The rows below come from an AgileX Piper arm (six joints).
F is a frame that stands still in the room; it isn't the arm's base.
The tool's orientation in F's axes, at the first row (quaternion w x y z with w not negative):
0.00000 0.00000 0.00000 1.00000
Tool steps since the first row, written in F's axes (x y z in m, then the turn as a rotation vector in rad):
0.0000 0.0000 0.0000 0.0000 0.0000 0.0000
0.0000 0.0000 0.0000 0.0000 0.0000 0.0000
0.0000 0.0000 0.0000 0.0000 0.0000 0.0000
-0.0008 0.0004 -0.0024 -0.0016 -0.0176 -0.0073
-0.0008 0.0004 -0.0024 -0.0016 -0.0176 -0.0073
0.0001 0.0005 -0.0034 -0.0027 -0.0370 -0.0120
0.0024 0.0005 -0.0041 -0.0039 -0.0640 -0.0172
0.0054 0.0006 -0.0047 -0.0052 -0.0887 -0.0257
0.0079 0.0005 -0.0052 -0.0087 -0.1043 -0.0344
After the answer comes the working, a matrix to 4 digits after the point.
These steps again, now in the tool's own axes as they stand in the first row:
0.0000 0.0000 0.0000 0.0000 0.0000 0.0000
0.0000 0.0000 0.0000 0.0000 0.0000 0.0000
0.0000 0.0000 0.0000 0.0000 0.0000 0.0000
0.0008 -0.0004 -0.0024 0.0016 0.0176 -0.0073
0.0008 -0.0004 -0.0024 0.0016 0.0176 -0.0073
-0.0001 -0.0005 -0.0034 0.0027 0.0370 -0.0120
-0.0024 -0.0005 -0.0041 0.0039 0.0640 -0.0172
-0.0054 -0.0006 -0.0047 0.0052 0.0887 -0.0257
-0.0079 -0.0005 -0.0052 0.0087 0.1043 -0.0344

The tool's axes in the first row as the columns of a matrix, in F's axes (rounded; the answer above uses it unrounded):
-1.0000 0.0000 0.0000
0.0000 -1.0000 0.0000
0.0000 0.0000 1.0000

